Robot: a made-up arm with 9 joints. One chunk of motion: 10 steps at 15 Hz.
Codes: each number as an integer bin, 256 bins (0 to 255) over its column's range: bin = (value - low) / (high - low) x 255, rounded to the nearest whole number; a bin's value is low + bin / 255 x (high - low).
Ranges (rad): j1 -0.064..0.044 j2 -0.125..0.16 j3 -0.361..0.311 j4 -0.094..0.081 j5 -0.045..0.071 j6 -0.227..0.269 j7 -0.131..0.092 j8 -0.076..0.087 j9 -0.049..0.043
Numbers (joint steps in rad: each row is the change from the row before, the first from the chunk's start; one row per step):
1: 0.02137 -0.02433 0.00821 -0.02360 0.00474 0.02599 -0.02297 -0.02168 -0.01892
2: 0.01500 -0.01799 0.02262 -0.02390 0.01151 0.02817 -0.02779 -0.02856 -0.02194
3: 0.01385 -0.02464 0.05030 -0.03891 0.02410 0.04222 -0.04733 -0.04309 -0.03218
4: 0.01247 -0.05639 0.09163 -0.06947 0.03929 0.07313 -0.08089 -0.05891 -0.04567
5: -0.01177 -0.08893 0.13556 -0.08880 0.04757 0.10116 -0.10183 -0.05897 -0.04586
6: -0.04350 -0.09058 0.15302 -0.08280 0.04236 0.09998 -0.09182 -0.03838 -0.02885
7: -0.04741 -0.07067 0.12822 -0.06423 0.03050 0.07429 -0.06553 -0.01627 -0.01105
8: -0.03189 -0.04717 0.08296 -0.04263 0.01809 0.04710 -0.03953 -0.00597 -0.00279
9: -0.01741 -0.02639 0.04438 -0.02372 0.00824 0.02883 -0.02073 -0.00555 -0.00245
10: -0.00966 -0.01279 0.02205 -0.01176 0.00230 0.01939 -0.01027 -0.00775 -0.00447
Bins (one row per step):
1: 202 90 140 103 109 130 124 85 83
2: 187 96 146 102 124 131 118 74 75
3: 184 90 156 80 152 138 96 51 47
4: 181 61 172 36 185 154 57 27 9
5: 123 32 188 8 203 169 33 27 9
6: 48 31 195 16 192 168 45 59 56
7: 39 49 186 43 166 155 75 93 105
8: 76 70 168 75 139 141 105 110 128
9: 110 88 154 102 117 132 126 110 129
10: 128 100 145 120 104 127 138 107 123

